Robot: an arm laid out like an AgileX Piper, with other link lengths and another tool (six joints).
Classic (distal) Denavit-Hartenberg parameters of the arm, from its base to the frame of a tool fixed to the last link. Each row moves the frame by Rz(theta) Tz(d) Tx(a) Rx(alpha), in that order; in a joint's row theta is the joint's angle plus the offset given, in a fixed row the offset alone. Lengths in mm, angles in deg.
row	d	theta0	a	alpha
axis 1	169.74	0	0	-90
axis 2	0	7.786	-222.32	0
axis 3	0	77.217	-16.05	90
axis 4	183.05	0	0	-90
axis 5	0	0	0	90
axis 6	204.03	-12.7	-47.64	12.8
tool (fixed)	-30.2	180	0	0
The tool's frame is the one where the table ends.
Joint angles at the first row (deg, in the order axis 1, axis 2, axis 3, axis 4, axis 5, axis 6):
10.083 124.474 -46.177 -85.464 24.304 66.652
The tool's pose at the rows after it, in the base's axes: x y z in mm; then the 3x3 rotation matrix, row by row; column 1 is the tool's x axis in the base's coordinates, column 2 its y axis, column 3 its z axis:
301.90 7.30 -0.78; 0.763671 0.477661 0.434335; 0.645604 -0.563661 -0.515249; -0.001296 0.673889 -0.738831
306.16 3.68 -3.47; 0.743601 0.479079 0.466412; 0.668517 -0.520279 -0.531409; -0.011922 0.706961 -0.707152
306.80 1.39 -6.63; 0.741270 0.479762 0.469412; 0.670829 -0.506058 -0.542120; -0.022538 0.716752 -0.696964
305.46 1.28 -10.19; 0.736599 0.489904 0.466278; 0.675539 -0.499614 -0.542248; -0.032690 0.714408 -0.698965
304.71 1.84 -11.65; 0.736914 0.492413 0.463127; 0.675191 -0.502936 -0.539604; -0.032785 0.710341 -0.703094
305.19 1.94 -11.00; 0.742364 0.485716 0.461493; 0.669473 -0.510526 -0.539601; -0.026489 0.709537 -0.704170
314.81 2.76 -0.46; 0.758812 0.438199 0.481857; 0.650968 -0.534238 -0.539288; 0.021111 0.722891 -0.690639
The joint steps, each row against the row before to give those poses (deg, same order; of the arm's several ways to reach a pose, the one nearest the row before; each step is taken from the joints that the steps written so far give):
-0.001 2.421 -0.045 -7.731 1.038 5.858
0.000 1.627 -0.127 -6.491 2.328 4.665
0.001 1.097 -0.237 -1.511 1.066 1.246
0.000 0.768 -0.074 -0.563 0.103 0.186
0.001 0.249 -0.001 -0.125 -0.245 0.246
-0.002 -0.120 -0.044 0.251 -0.141 0.277
0.000 -1.510 -0.861 0.471 -0.062 1.154

